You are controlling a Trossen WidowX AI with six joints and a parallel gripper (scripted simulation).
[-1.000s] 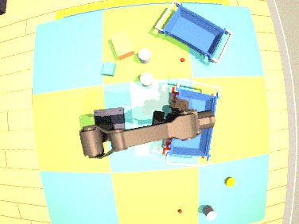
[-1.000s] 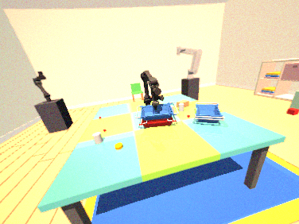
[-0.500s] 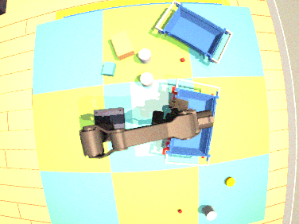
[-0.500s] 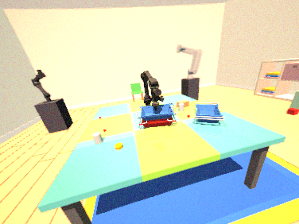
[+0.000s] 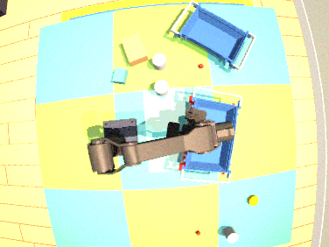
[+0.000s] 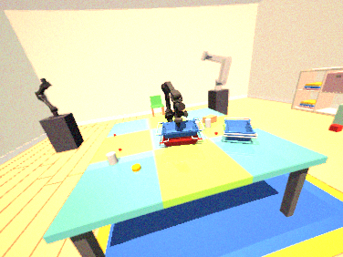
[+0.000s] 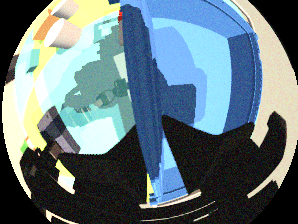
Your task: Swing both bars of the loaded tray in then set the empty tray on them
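Now: the blue tray 7 cm ahead of my gripper tip, 3 cm above it and 2 cm to the right of it. The rest, counted from my gripper tip: teal block (29 cm to the left, 26 cm behind, 7 cm below); tan block (39 cm to the left, 18 cm behind, 6 cm below); yellow disc (37 cm to the right, 27 cm ahead, 8 cm below).
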